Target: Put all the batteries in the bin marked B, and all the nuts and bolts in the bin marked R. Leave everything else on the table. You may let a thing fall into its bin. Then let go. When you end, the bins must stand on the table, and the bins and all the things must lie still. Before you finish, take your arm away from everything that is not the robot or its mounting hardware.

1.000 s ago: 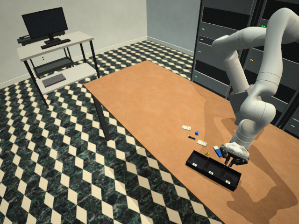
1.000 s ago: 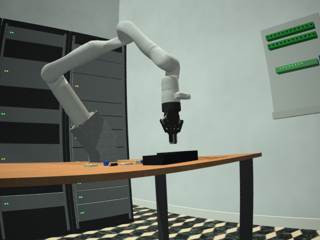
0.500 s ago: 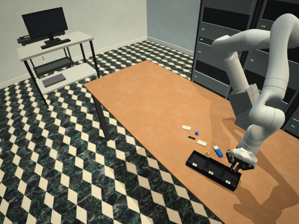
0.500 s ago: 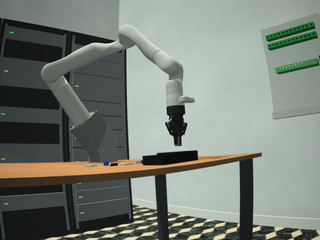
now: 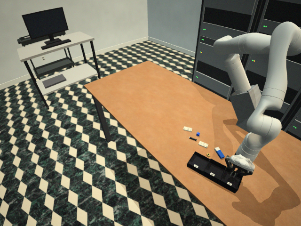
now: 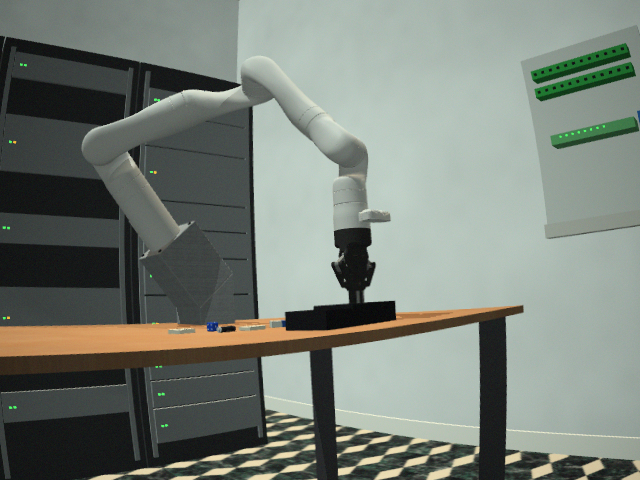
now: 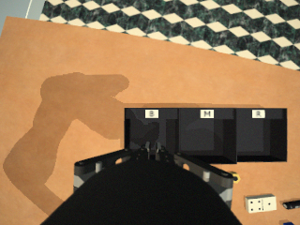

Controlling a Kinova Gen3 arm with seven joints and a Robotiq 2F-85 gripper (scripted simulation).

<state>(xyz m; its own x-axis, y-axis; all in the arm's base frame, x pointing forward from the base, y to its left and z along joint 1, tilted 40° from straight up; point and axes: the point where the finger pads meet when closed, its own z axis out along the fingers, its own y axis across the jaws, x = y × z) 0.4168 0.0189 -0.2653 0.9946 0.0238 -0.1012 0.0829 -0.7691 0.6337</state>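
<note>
Now: the yellow nut 150 mm to the right of my hand, 40 mm below it and 40 mm behind it. Also, from my hand: bin 80 mm to the right, 30 mm below, 30 mm ahead; blue-and-white eraser 120 mm to the right, 90 mm behind, 40 mm below; black battery 270 mm to the right, 70 mm behind, 40 mm below.
</note>
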